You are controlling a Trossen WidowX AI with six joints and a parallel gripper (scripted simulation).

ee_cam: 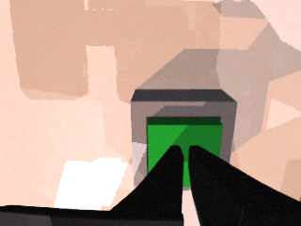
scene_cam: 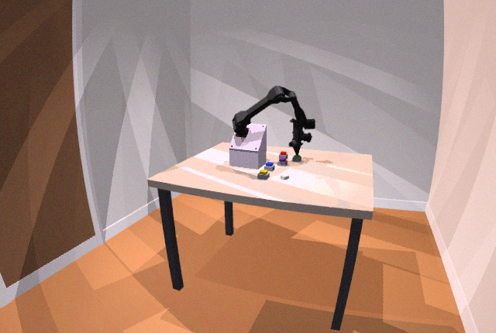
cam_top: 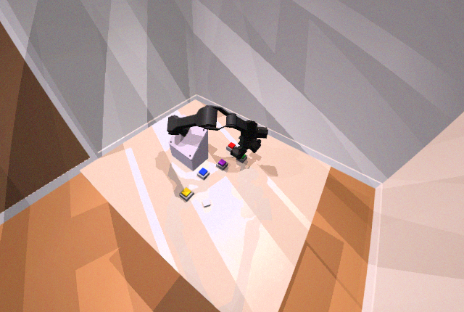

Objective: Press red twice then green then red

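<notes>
Now: gripper tip 1 cm above the green button. Round my gripper tip: purple button (5 cm behind, 12 cm to the right); red button (9 cm behind, 2 cm to the left); blue button (9 cm behind, 23 cm to the right).
</notes>
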